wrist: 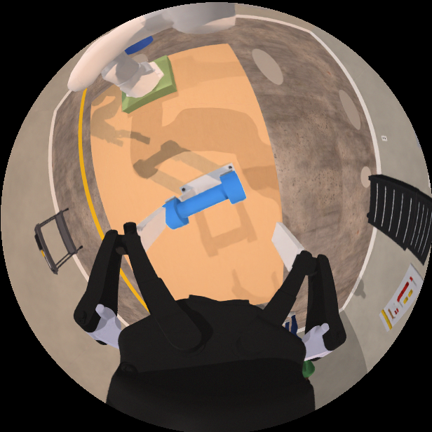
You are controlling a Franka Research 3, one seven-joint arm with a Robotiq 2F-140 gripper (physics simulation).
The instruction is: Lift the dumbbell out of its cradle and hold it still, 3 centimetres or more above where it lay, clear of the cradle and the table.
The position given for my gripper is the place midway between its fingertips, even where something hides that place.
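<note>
There's a grey cradle (211, 179) here and a blue dumbbell (177, 212), and you'd see my gripper (220, 224) as well.
</note>
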